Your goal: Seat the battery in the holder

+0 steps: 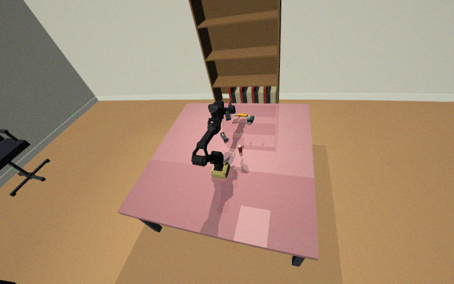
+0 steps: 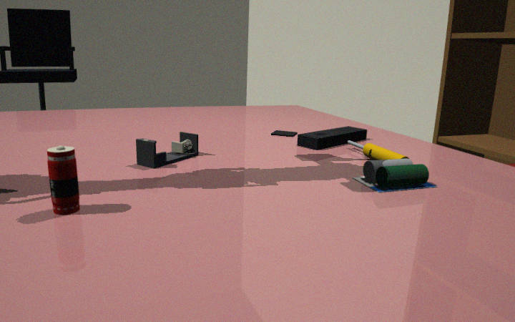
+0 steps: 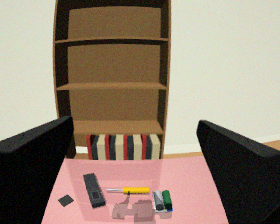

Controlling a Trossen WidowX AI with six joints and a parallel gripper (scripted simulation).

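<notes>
Right now the battery is 35 cm below my gripper tip, 13 cm behind it and 10 cm to the right of it. Round my gripper tip: yellow-handled screwdriver 37 cm below, 31 cm ahead, 2 cm to the left; then black battery door 38 cm below, 24 cm ahead, 23 cm to the left; then black remote 37 cm below, 31 cm ahead, 14 cm to the left.
</notes>
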